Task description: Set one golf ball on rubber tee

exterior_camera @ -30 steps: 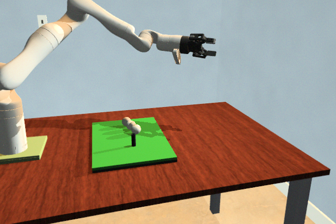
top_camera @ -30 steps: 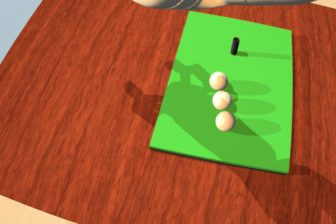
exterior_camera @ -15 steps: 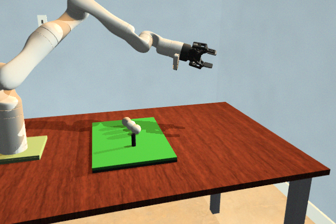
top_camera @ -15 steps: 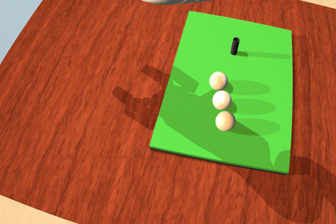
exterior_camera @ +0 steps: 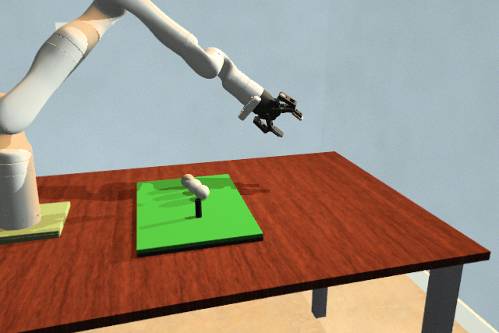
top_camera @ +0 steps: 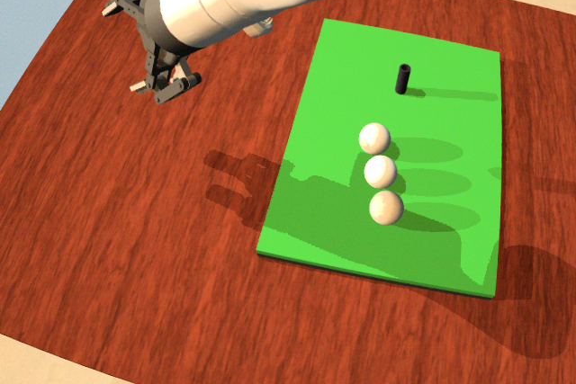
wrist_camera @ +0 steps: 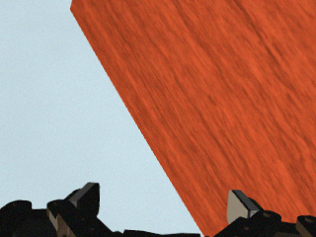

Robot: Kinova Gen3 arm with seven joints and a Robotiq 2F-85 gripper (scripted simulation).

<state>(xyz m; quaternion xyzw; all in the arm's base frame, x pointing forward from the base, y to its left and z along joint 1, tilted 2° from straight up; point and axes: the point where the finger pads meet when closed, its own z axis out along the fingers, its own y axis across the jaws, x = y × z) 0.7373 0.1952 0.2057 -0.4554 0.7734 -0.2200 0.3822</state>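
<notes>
Right now my hand is 29 cm past the green mat, 19 cm above it and 18 cm to the left of it.
</notes>
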